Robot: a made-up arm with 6 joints.
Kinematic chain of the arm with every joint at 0, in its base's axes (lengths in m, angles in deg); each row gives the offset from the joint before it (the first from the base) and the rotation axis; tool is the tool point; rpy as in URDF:
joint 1: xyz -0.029 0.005 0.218 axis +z
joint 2: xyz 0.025 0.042 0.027 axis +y
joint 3: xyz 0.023 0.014 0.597 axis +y
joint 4: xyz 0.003 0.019 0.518 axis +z
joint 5: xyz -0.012 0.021 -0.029 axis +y
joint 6: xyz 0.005 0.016 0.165 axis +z
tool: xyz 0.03 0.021 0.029 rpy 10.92 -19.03 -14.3
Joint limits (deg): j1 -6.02..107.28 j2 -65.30..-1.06 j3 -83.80..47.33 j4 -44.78..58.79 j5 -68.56..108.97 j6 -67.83..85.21
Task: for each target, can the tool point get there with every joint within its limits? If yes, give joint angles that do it. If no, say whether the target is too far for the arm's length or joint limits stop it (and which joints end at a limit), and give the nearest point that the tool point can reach.
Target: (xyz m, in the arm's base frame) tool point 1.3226 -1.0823 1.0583
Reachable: no: too far | nearest point 0.3417 -0.9521 0.8274 | short by 1.016 m
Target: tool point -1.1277 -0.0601 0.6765
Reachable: yes | joints 7.97 -51.33 -44.01 -32.44 18.47 13.29
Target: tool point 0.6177 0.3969 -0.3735
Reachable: no: joint limits stop it (at a limit: joint 1, joint 2, joint 3, joint 5, joint 6) | nearest point 0.2140 -0.5994 -0.0379 | short by 1.126 m
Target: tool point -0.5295 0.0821 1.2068
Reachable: yes | joints 10.71 -36.32 -3.92 6.82 93.37 42.61
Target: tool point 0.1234 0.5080 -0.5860
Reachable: no: joint limits stop it (at a limit: joint 1, joint 2, joint 3, joint 5, joint 6) | nearest point -0.6346 0.2232 -0.0523 | short by 0.970 m
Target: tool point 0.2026 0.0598 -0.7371
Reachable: no: joint limits stop it (at a limit: joint 1, joint 2, joint 3, joint 5) | nearest point 0.1409 -0.5984 -0.0637 | short by 0.944 m
